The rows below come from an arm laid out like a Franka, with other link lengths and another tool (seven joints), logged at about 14 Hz.
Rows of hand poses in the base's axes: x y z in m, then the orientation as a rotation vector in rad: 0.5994, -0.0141, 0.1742, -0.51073, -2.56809, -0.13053; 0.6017, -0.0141, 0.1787, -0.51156, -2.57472, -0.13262; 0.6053, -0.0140, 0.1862, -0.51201, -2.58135, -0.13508; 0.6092, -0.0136, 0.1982, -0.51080, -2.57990, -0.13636; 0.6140, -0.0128, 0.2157, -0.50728, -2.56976, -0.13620; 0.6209, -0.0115, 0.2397, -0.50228, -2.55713, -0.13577; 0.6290, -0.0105, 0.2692, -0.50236, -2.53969, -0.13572; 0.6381, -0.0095, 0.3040, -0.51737, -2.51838, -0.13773; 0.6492, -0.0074, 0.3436, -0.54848, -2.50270, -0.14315; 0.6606, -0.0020, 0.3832, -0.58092, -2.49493, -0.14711; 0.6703, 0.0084, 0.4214, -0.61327, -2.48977, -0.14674; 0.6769, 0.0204, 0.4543, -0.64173, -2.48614, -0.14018
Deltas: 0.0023, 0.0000, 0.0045, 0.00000, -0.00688, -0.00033; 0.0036, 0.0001, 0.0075, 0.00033, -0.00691, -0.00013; 0.0039, 0.0004, 0.0120, 0.00142, 0.00132, 0.00047; 0.0048, 0.0008, 0.0175, 0.00259, 0.01025, 0.00153; 0.0069, 0.0013, 0.0240, 0.00321, 0.01288, 0.00240; 0.0081, 0.0010, 0.0295, 0.00324, 0.01688, -0.00174; 0.0091, 0.0010, 0.0348, 0.00193, 0.01850, -0.01318; 0.0111, 0.0021, 0.0396, -0.00073, 0.01032, -0.02487; 0.0114, 0.0054, 0.0396, -0.00377, 0.00249, -0.02470; 0.0097, 0.0104, 0.0382, -0.00735, 0.00057, -0.02340; 0.0066, 0.0120, 0.0329, -0.01099, 0.00070, -0.01913
